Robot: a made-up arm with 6 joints.
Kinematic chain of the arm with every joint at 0, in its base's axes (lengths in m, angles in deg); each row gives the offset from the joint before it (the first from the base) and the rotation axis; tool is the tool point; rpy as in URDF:
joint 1: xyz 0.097 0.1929 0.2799 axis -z
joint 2: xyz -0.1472 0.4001 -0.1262 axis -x
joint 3: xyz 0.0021 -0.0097 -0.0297 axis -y
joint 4: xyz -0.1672 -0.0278 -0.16 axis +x
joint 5: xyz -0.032 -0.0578 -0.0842 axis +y
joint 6: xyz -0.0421 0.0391 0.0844 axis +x
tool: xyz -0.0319 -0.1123 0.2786 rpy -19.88 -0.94 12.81
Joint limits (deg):
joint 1: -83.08..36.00
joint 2: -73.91..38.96
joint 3: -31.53..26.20
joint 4: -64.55..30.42
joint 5: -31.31..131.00
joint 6: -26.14..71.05
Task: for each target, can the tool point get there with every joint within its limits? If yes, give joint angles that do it. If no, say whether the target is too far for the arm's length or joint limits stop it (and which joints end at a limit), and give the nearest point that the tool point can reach.
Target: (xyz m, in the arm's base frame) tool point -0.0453 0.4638 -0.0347
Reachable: yes | joints 19.01 -48.85 0.49 -30.24 61.70 49.82
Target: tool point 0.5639 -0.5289 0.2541
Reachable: no: joint limits stop it (at a limit: joint 1, joint 2, joint 5) | nearest point 0.1040 -0.2722 0.1038 | short by 0.548 m
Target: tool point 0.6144 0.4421 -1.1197
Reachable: no: too far | nearest point 0.3651 0.5435 -0.3421 | short by 0.823 m
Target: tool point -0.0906 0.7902 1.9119
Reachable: no: too far | nearest point -0.0666 0.7139 0.4712 | short by 1.443 m
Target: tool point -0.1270 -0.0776 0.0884
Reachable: yes | joints -65.62 2.08 18.34 8.29 14.51 25.33
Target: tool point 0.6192 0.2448 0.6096
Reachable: no: joint limits stop it (at a limit: joint 1, joint 2, joint 3, joint 4) | nearest point 0.2618 0.3481 0.2557 | short by 0.513 m
